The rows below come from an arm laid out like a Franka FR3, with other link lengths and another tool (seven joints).
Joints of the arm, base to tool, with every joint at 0 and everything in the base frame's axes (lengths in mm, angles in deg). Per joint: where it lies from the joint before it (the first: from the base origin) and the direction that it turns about. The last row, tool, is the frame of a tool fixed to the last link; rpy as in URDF.
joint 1: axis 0 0 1 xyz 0.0 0.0 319.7
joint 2: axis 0 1 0 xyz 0.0 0.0 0.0
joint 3: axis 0 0 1 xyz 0.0 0.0 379.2
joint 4: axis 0 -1 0 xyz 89.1 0.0 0.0
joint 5: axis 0 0 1 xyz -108.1 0.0 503.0
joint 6: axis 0 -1 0 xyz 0.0 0.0 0.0
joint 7: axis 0 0 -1 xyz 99.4 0.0 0.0
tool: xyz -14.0 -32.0 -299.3 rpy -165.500 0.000 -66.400
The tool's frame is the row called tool.
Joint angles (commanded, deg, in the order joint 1, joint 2, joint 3, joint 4, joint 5, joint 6, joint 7), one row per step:
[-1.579 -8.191 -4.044 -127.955 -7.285 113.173 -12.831]
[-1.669 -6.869 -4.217 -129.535 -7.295 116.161 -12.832]
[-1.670 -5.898 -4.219 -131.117 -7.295 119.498 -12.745]
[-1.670 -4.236 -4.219 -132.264 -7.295 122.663 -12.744]
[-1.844 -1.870 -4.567 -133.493 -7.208 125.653 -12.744]
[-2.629 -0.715 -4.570 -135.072 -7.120 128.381 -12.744]
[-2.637 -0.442 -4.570 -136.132 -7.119 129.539 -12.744]
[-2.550 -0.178 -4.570 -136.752 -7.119 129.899 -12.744]
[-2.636 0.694 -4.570 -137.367 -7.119 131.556 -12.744]
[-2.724 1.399 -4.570 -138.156 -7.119 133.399 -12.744]
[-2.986 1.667 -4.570 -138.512 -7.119 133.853 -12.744]
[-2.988 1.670 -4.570 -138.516 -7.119 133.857 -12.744]
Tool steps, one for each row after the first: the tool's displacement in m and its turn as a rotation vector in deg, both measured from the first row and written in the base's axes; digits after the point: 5 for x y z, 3 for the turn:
[0.00067 -0.00139 -0.02555 0.109 -0.078 0.056]
[0.00317 -0.00006 -0.04691 0.186 -0.861 0.305]
[0.00610 0.00105 -0.07115 0.271 -1.208 0.613]
[0.00292 -0.00252 -0.10338 0.482 -0.607 0.315]
[-0.00345 -0.00838 -0.12627 0.685 -0.611 -0.287]
[-0.00892 -0.00718 -0.13700 0.788 -0.439 -0.196]
[-0.01412 -0.00551 -0.14456 0.864 0.083 -0.082]
[-0.01516 -0.00556 -0.15674 0.925 -0.086 -0.027]
[-0.01668 -0.00541 -0.16839 0.997 -0.434 0.040]
[-0.01976 -0.00746 -0.17349 1.040 -0.267 -0.188]
[-0.01980 -0.00747 -0.17355 1.041 -0.264 -0.189]

